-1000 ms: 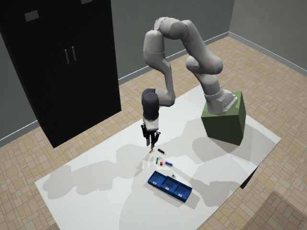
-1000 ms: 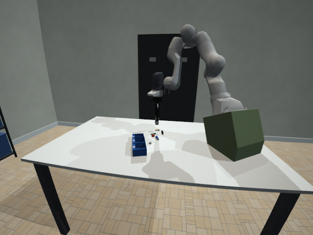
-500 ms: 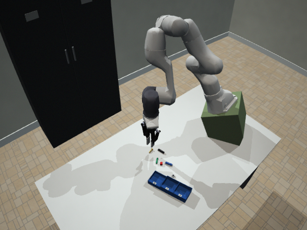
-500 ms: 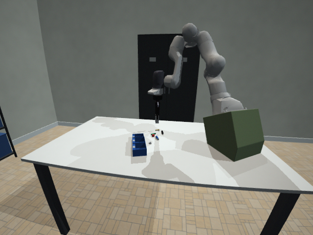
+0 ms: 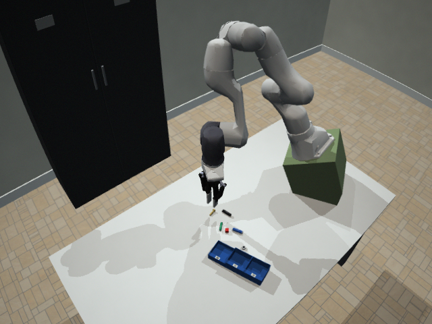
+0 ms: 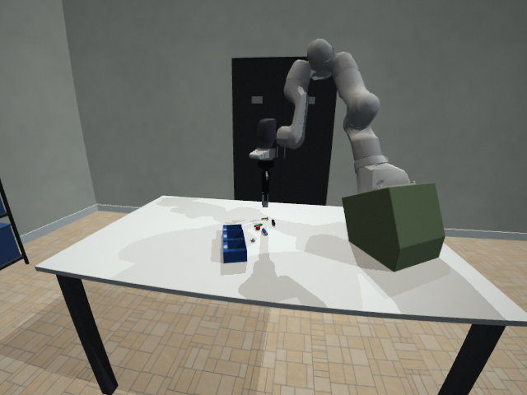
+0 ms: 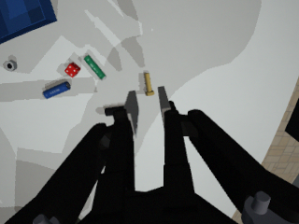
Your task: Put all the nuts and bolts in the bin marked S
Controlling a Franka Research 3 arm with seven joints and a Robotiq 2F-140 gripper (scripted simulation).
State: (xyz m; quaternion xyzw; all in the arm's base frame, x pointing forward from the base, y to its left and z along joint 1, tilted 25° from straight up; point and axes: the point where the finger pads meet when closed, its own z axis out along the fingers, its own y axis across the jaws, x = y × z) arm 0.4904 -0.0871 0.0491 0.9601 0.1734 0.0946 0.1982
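Now: hand 1 cm past the bolt and 10 cm above it. From my hand the other things lie so: green piece 1 cm ahead, 9 cm to the left, 10 cm below; then black piece 5 cm behind, 4 cm to the left, 10 cm below; then red piece 1 cm ahead, 12 cm to the left, 10 cm below.
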